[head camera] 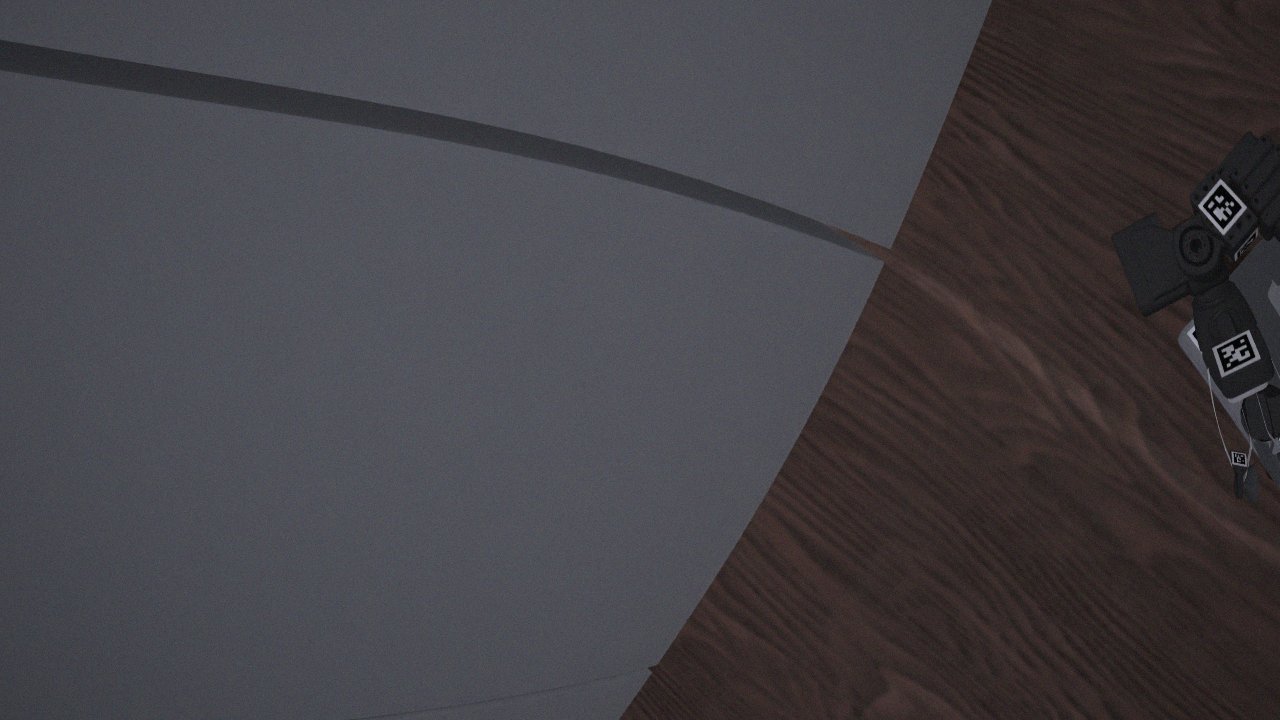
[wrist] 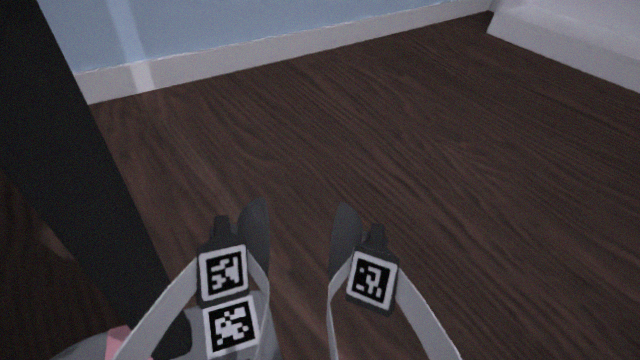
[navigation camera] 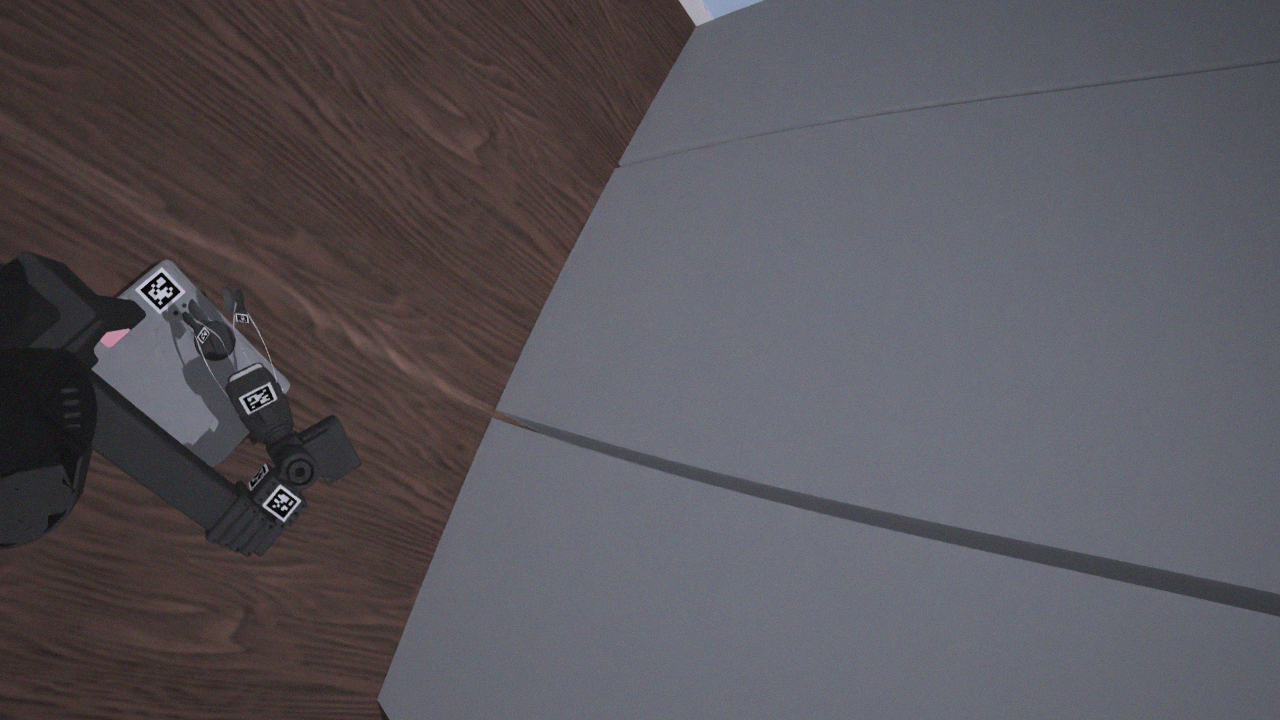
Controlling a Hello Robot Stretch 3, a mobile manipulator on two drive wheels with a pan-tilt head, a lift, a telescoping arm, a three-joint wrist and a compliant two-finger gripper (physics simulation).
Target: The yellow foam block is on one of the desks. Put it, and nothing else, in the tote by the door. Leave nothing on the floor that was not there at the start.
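Seen in the pictures: gripper, fingertip midpoint: [head camera: 1274, 491] [wrist: 300, 226] [navigation camera: 208, 295]; robot's base, link origin: [head camera: 1262, 410] [navigation camera: 213, 338].
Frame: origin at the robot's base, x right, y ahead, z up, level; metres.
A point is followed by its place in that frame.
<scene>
My gripper [head camera: 1260, 470] @(x -0.062, y 0.050, z 0.423 m) [navigation camera: 213, 304] @(x -0.062, y 0.050, z 0.423 m) [wrist: 300, 226] @(x -0.062, y 0.050, z 0.423 m) is open, with nothing between its two fingers. In the head view it is partly cut off at the right edge. In the navigation view it hangs over my own grey base. In the wrist view dark wood floor shows between and beyond the fingertips. The yellow foam block, the desks, the tote and the door do not show in any of these views.
A large grey panelled unit [head camera: 447, 376] @(x 0.585, y 0.632, z 0.735 m) [navigation camera: 850, 313] @(x 0.560, y 0.713, z 0.932 m) stands close beside me on the wood floor [head camera: 1029, 492] @(x 0.185, y 0.407, z 0.000 m) [navigation camera: 358, 161] @(x -0.097, y 0.520, z 0.000 m) [wrist: 400, 150] @(x -0.540, y 0.510, z 0.000 m). In the wrist view are a blue wall [wrist: 200, 25] @(x -1.051, y 0.050, z 0.161 m) with white skirting, a white furniture piece [wrist: 575, 45] @(x -0.896, y 1.509, z 0.078 m) and my black mast [wrist: 60, 130] @(x -0.116, y -0.054, z 0.465 m).
</scene>
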